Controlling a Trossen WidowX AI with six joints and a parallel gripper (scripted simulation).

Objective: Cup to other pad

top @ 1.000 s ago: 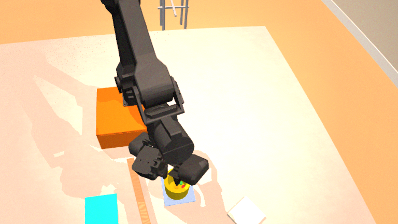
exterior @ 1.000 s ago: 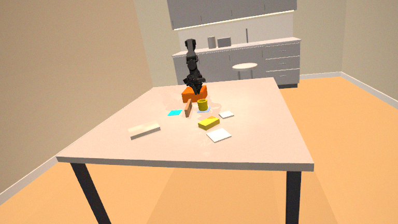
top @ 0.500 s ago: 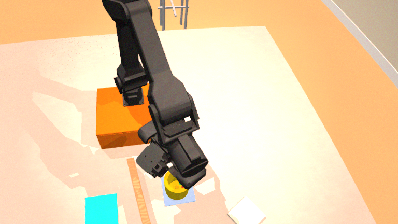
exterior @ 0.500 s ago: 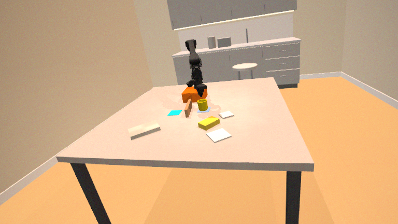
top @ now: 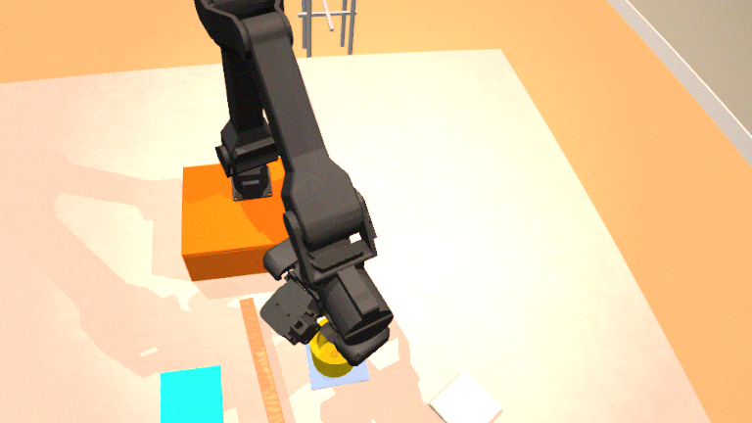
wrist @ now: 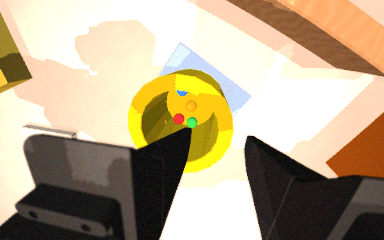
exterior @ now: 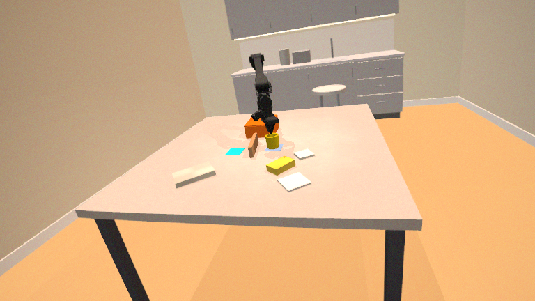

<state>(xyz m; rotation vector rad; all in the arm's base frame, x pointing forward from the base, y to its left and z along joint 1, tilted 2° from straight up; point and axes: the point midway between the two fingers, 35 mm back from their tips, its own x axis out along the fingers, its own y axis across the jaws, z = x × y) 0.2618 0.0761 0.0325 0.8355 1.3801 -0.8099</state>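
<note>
My gripper tip is 40 mm above the yellow cup, 20 mm short of it and 10 mm to the right of it. The rest, counted from my gripper tip: red marble: 60 mm below, 30 mm to the left, 20 mm ahead; pale blue pad: 90 mm below, 20 mm to the left, 20 mm ahead; green marble: 60 mm below, 30 mm to the left, 10 mm ahead.
</note>
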